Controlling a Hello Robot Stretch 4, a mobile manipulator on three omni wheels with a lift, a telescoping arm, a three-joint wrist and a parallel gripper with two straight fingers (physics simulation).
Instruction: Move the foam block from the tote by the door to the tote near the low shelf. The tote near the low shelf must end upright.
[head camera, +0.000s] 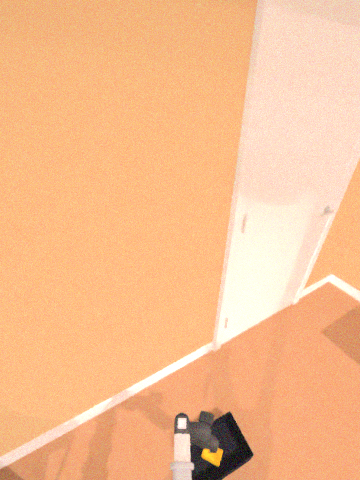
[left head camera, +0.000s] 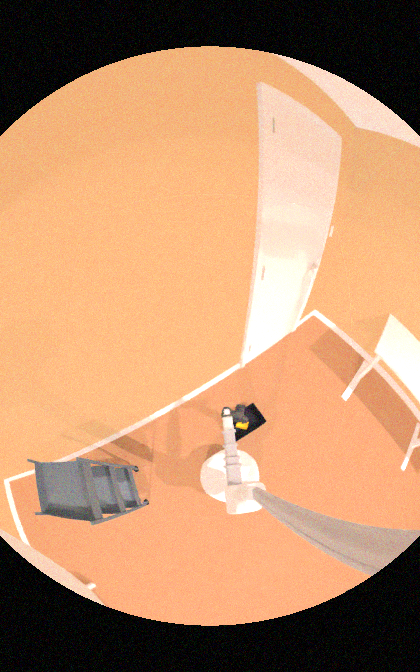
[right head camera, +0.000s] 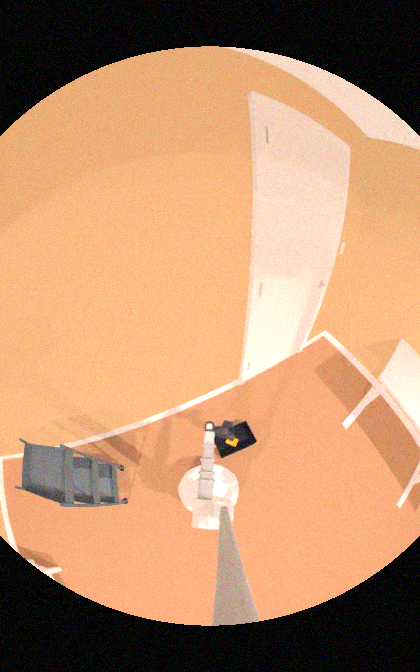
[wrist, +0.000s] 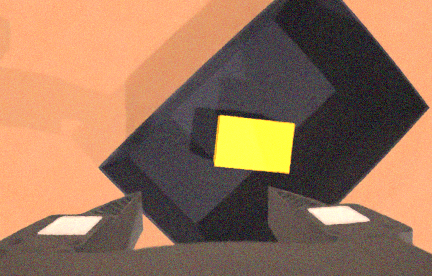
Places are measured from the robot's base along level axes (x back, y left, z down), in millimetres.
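Pixels of known places: gripper, fingertip midpoint: (wrist: 205, 208).
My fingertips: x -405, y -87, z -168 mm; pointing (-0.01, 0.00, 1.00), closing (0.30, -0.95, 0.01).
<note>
For each thing: its top centre in the pictures, then the offset to it from my fingertips. Level surfaces: height alone.
- yellow foam block, middle of its top: (wrist: 255, 144) (head camera: 212, 452) (right head camera: 231, 440) dx -8, dy -66, dz +148 mm
- black tote, middle of its top: (wrist: 276, 135) (head camera: 216, 447) (right head camera: 233, 437) dx -17, dy -80, dz +96 mm
- white table, its level: dz -524 mm
The yellow foam block (head camera: 212, 457) (left head camera: 242, 426) (right head camera: 231, 443) (wrist: 255, 144) lies inside the black tote (head camera: 236, 440) (left head camera: 257, 418) (right head camera: 245, 435) (wrist: 376, 102), which stands upright on the floor by the door. My gripper (wrist: 205, 208) is open and empty, with its fingers wide apart. It hangs over the tote, pointing down; in the wrist view the block shows ahead of the fingertips, clear of both fingers. In the head camera view the dark gripper partly covers the block and the tote. The second tote and the low shelf cannot be made out in these views.
The white door (head camera: 267, 250) (left head camera: 285, 240) (right head camera: 295, 225) is in the wall beyond the tote. A grey tiered cart (left head camera: 62, 485) (right head camera: 42, 472) stands at the left near the wall. A white table (left head camera: 400, 350) (right head camera: 406, 375) stands at the right. My round white base is below the tote in the side head views.
</note>
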